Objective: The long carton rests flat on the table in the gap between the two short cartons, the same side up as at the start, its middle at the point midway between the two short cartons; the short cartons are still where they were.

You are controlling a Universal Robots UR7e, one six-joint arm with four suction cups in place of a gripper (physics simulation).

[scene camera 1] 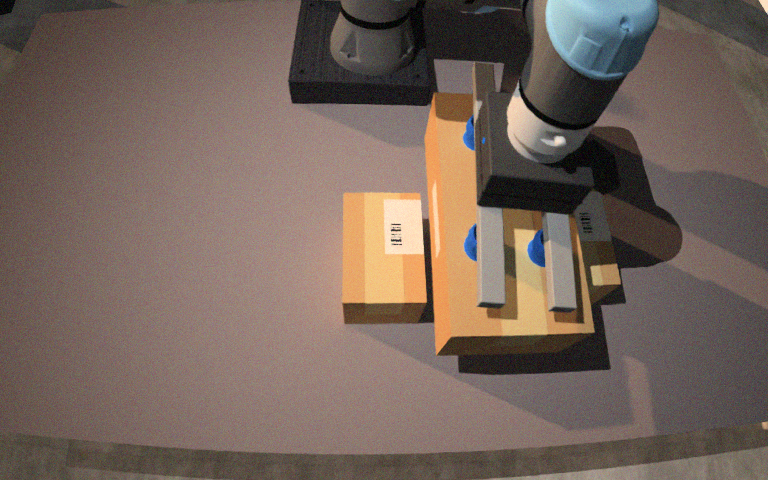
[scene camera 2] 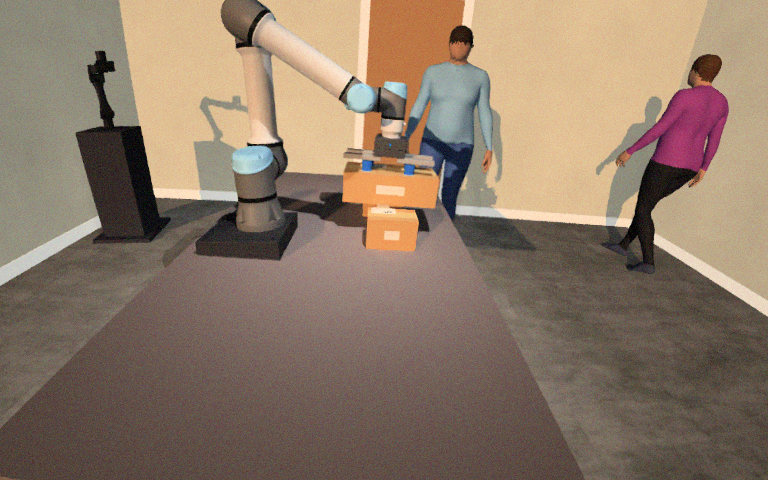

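Seen in the pictures: hand at its tool point: (scene camera 2: 387, 173); arm's base at its link origin: (scene camera 1: 372, 48) (scene camera 2: 261, 223).
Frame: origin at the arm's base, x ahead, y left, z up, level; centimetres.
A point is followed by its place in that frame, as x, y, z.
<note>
The long carton (scene camera 1: 523, 283) @(52.4, 5.9, 15.9) (scene camera 2: 362, 189) @(32.2, 1.6, 10.7) hangs level under my suction gripper (scene camera 1: 504, 192) @(41.7, 7.6, 14.8) (scene camera 2: 388, 164) @(41.7, 7.6, 14.8), raised above the table. Blue cups touch its top; one cup is hidden in the scene camera 1 view. The left short carton (scene camera 1: 382, 283) @(46.0, -7.3, 5.1) (scene camera 2: 376, 234) @(35.3, -10.5, 0.2), with a barcode label on top, stands on the table just left of the long carton in the scene camera 1 view. The right short carton (scene camera 1: 604, 275) @(50.4, 22.5, 5.1) (scene camera 2: 365, 210) @(36.2, 16.8, -2.5) is partly hidden by the long carton and gripper in both views. The space directly under the long carton is mostly hidden.
The arm's black base (scene camera 1: 362, 90) @(8.9, -3.3, -1.3) (scene camera 2: 243, 243) @(-3.2, -13.9, -0.1) stands on the table (scene camera 1: 169, 226) @(27.7, -37.6, -5.0) (scene camera 2: 339, 339) @(20.8, -49.1, -4.9). A person in a blue shirt (scene camera 2: 455, 101) stands behind the table. A person in a magenta top (scene camera 2: 688, 124) is at the right. A black pedestal (scene camera 2: 116, 181) stands at the left.
</note>
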